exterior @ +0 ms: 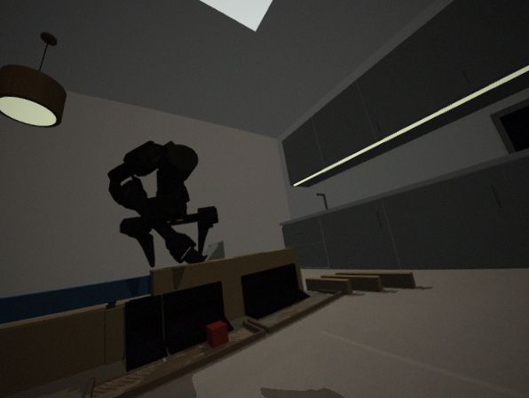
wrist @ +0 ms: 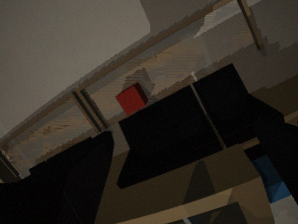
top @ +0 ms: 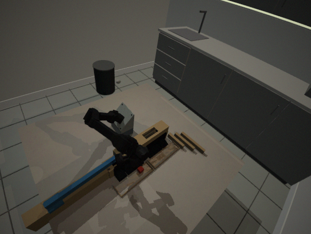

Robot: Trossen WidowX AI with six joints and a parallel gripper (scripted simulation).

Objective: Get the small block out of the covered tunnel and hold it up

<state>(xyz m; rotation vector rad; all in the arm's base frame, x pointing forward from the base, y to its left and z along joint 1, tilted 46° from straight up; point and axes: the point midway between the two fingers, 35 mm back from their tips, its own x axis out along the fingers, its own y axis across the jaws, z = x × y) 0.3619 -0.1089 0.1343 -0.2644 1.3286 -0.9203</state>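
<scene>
Right now the red block is 1 cm ahead of my gripper tip, 7 cm to the left of it and 15 cm below it. From my gripper tip the other things lie so: tan tunnel 9 cm behind, 5 cm to the right, 10 cm below.
</scene>
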